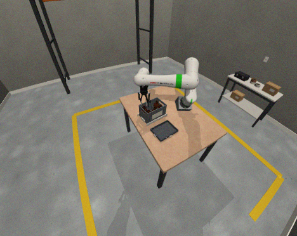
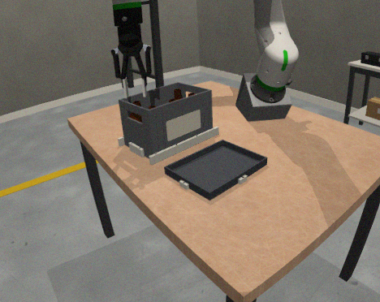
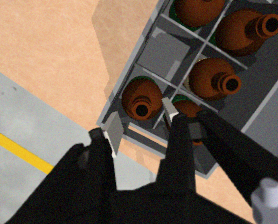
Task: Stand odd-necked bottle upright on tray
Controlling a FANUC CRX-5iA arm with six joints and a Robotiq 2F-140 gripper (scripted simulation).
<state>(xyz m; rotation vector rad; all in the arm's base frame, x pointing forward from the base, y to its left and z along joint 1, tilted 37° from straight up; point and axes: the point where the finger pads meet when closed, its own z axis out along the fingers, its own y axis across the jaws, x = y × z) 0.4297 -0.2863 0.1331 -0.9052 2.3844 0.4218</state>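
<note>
My hand is 130 mm above the dark grey crate, 90 mm past it and 40 mm to the right of it. The rest, counted from my hand: dark tray (310 mm to the left, 200 mm below, 70 mm behind); then bottle (180 mm behind, 130 mm below, 10 mm to the right).
</note>
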